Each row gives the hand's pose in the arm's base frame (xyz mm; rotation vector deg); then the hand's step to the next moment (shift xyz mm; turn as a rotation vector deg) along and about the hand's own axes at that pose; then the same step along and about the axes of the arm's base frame.
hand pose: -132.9 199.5 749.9 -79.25 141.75 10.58
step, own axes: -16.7 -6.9 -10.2 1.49 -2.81 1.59
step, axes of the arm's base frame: 12.1 7.3 15.2 1.96 -2.29 -1.89
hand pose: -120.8 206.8 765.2 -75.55 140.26 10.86
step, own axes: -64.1 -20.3 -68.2 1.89 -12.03 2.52
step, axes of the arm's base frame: 32.6 19.7 87.9 9.63 -7.48 -2.45
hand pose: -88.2 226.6 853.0 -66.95 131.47 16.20
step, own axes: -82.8 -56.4 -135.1 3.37 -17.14 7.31
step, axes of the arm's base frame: 33.9 -33.5 161.3 14.79 -9.57 -6.96
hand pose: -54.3 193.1 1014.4 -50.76 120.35 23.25
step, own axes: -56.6 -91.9 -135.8 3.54 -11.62 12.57
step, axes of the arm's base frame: 14.5 -113.4 130.5 13.70 -2.88 -10.46
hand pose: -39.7 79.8 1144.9 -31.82 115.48 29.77
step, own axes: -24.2 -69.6 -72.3 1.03 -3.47 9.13
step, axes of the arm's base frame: 1.4 -92.8 45.2 7.78 2.18 -5.58
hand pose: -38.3 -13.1 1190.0 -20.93 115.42 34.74
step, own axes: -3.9 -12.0 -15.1 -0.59 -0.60 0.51
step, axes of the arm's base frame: -3.1 -18.3 6.4 0.95 -0.21 0.14
